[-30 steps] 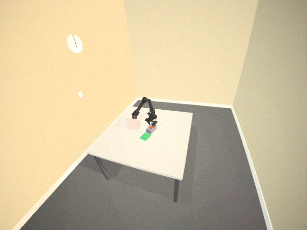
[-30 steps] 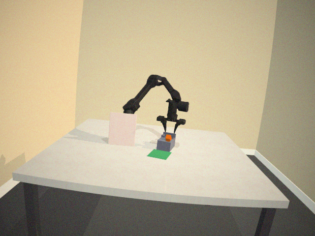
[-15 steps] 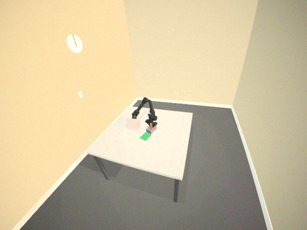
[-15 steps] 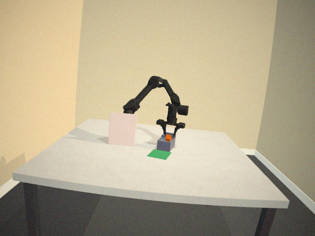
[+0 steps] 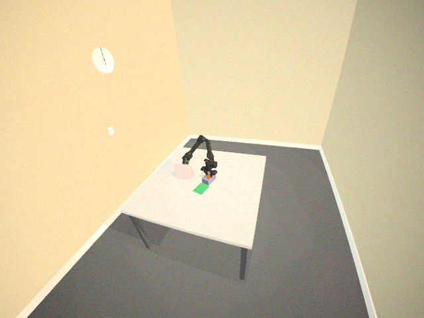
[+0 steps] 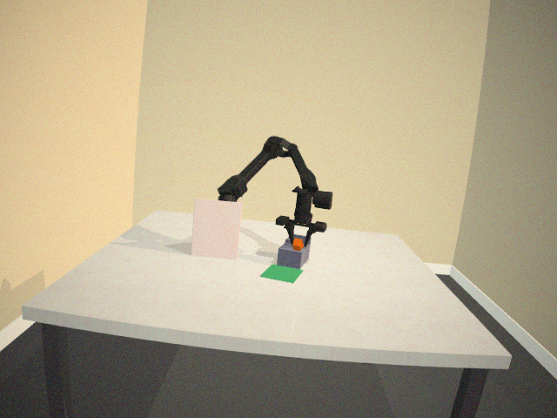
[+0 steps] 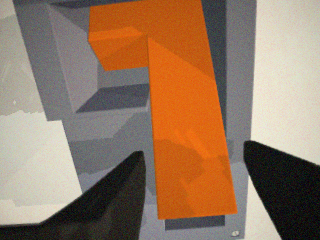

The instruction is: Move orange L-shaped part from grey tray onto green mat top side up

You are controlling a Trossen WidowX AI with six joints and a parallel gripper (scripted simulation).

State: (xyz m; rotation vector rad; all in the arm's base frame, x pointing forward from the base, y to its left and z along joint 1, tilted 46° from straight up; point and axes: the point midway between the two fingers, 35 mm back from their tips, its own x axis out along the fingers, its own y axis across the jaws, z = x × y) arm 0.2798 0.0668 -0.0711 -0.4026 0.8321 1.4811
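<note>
The green mat is 140 mm to the right of my gripper tip, 80 mm below it and 50 mm behind it. The rest, counted from my gripper tip: orange L-shaped part (40 mm to the left, 30 mm below, 10 mm behind).
</note>
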